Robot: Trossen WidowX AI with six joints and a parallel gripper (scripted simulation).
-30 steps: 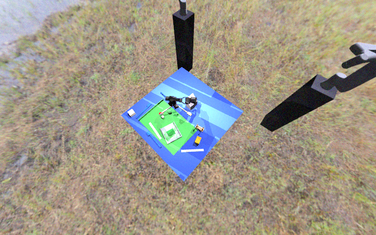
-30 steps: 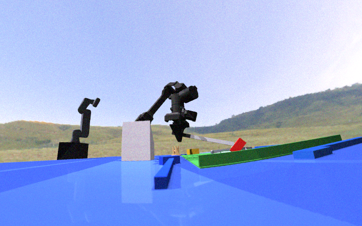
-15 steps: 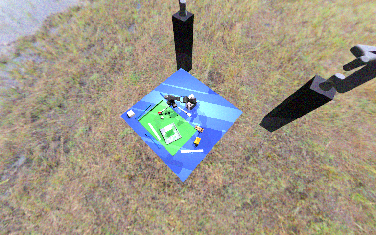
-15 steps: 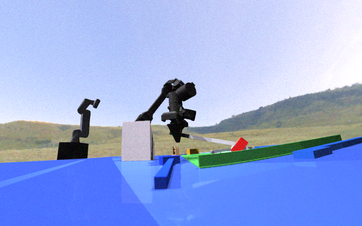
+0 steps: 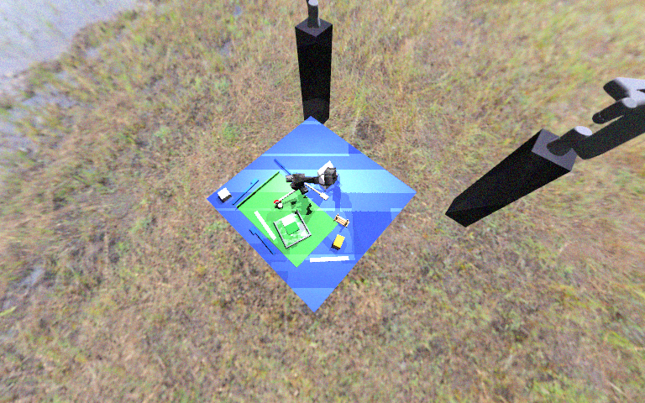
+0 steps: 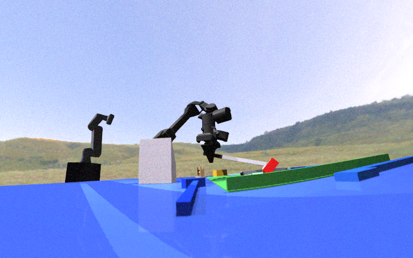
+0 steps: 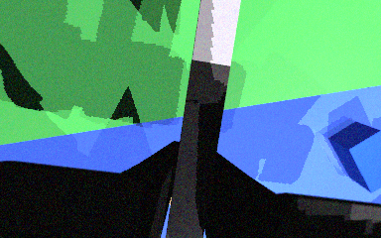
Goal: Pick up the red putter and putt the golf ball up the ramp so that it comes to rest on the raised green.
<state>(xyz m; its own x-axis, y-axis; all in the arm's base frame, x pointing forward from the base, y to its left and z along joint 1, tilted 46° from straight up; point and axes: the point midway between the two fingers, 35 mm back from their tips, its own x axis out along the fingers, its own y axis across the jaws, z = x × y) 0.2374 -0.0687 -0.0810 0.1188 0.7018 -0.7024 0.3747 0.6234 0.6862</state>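
The red putter is 11 cm ahead of my gripper tip and 4 cm to the right of it. Also, from my gripper tip: green mat 24 cm ahead, 4 cm to the left, 7 cm below; white golf ball 22 cm ahead, 5 cm to the right, 5 cm below; blue putter 9 cm behind, 27 cm to the right, 6 cm below.
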